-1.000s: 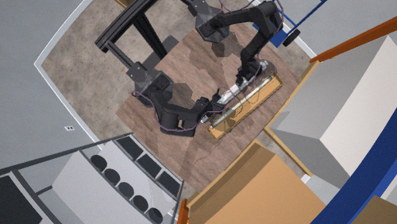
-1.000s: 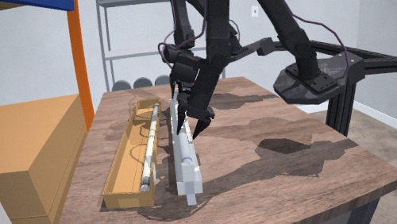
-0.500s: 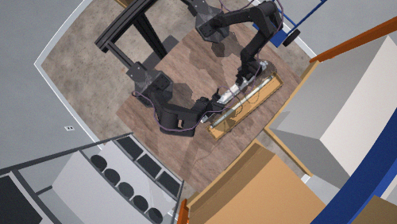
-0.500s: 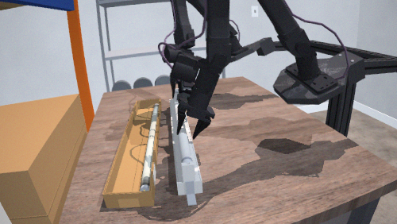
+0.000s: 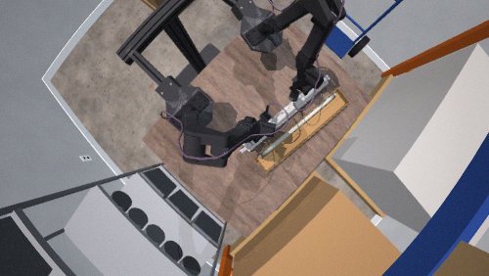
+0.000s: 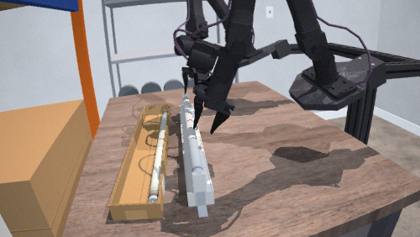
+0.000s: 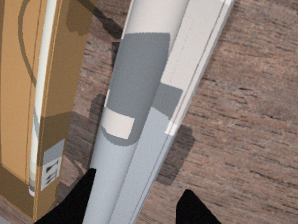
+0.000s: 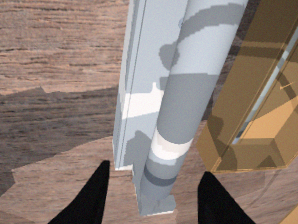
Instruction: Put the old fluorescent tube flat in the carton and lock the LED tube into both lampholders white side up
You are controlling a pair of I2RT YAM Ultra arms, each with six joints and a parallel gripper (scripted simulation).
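My left hand is 1 cm short of the LED tube, 12 cm to the left of it and 4 cm above it. From my left hand the other things lie so: old fluorescent tube: 11 cm ahead, 13 cm to the right, 9 cm below; carton: 15 cm ahead, 13 cm to the right, 8 cm below; grey light fixture: 1 cm ahead, 12 cm to the right, 5 cm below.
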